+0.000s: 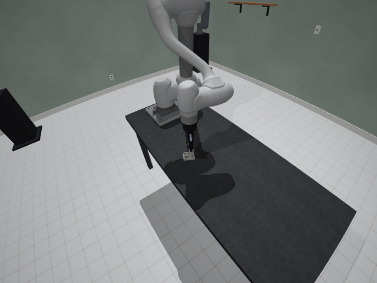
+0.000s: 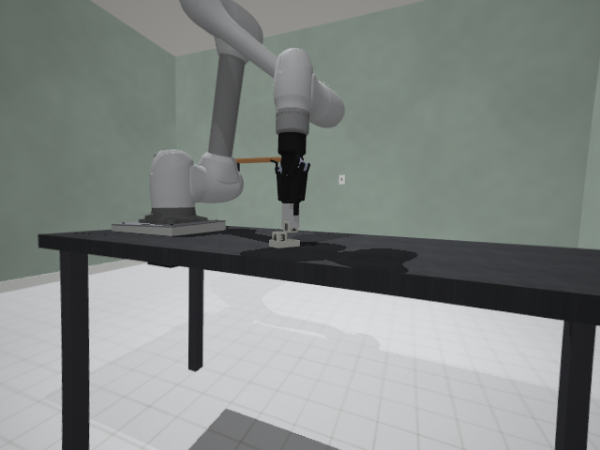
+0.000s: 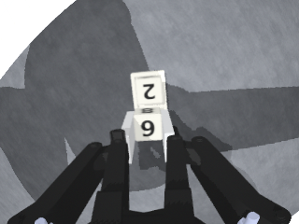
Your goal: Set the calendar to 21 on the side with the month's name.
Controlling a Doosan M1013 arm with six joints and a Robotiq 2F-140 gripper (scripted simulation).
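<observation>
Now: hand 70 mm above the white tray, 10 mm to the left of it and 10 mm past it. The rest, counted from my hand: cube (30 mm below).
</observation>
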